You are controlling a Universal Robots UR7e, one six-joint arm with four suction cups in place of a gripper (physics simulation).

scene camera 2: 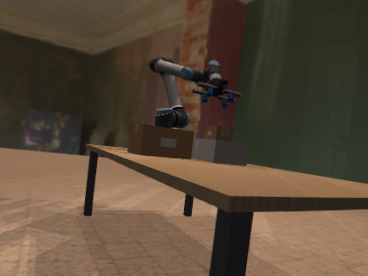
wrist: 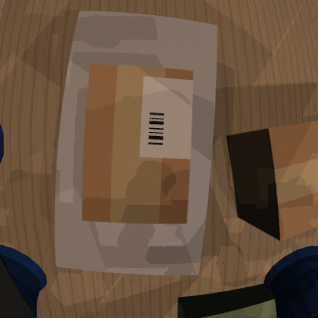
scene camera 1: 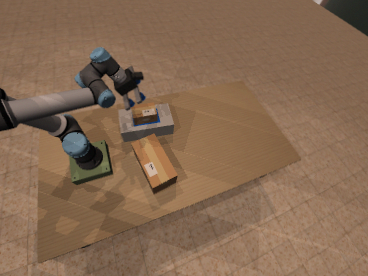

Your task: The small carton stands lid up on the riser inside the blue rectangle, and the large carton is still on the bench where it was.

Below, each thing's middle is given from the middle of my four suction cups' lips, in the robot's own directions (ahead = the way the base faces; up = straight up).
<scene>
My suction cup is 4 cm short of the small carton (wrist: 137,132), 1 cm to the right of it and 21 cm above it. Round my suction cup: large carton (scene camera 2: 148,140): 5 cm ahead, 33 cm to the right, 29 cm below; grey riser (scene camera 2: 215,151): 5 cm ahead, 1 cm to the left, 31 cm below.
</scene>
